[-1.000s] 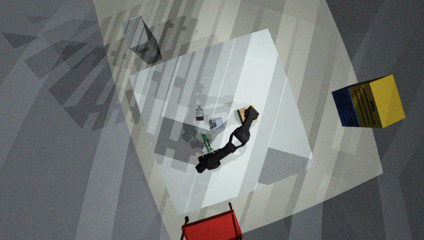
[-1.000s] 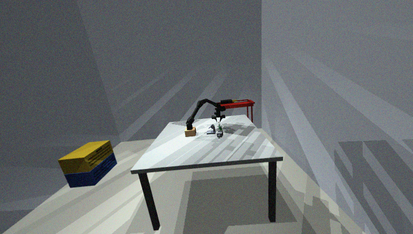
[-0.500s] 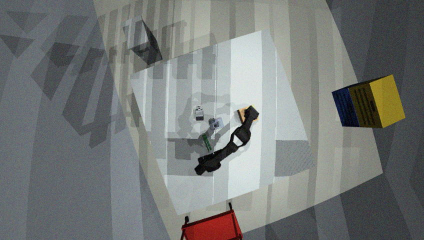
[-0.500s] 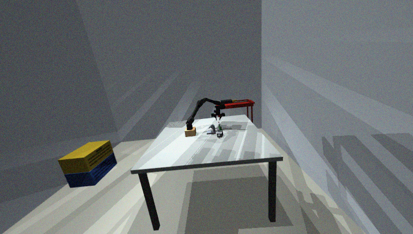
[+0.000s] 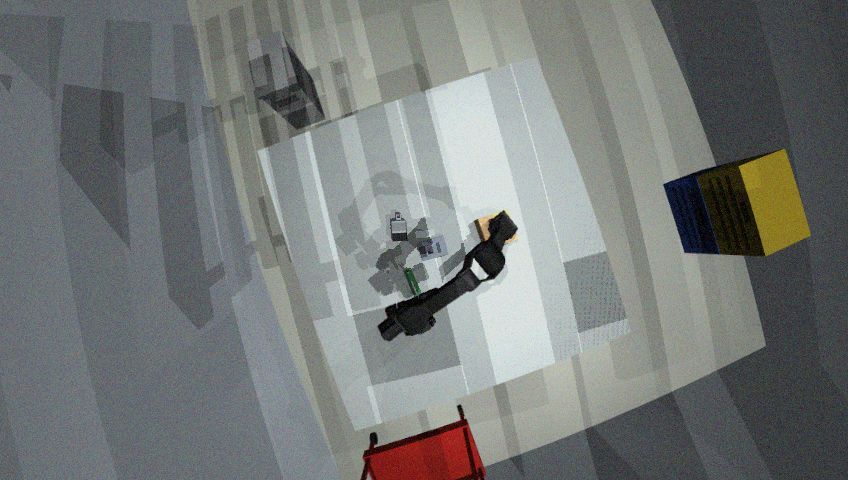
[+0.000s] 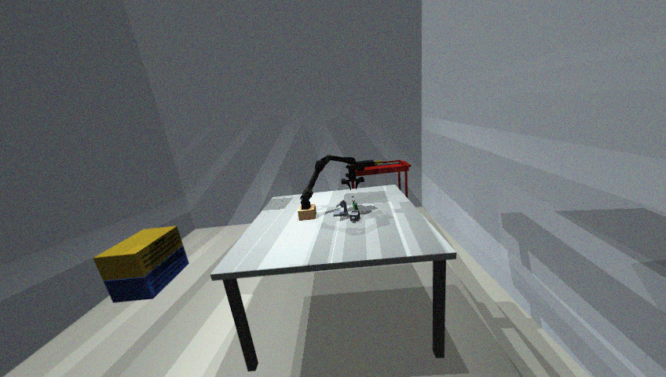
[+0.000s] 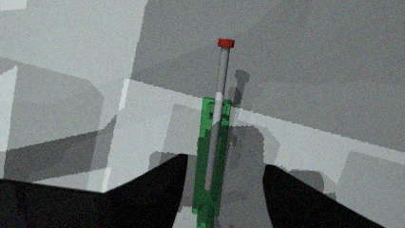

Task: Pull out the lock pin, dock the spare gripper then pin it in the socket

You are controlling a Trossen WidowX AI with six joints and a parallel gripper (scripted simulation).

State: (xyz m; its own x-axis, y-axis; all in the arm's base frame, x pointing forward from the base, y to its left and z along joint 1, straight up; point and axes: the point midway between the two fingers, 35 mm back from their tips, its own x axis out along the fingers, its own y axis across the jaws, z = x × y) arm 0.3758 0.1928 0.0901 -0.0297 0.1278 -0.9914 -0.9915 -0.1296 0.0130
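Now: the green part 120 mm below my gripper tip and 40 mm to the right of it. The rest, counted from my gripper tip: spare gripper: 290 mm to the right, 120 mm below; then grey mount: 170 mm to the right, 100 mm behind, 90 mm below.
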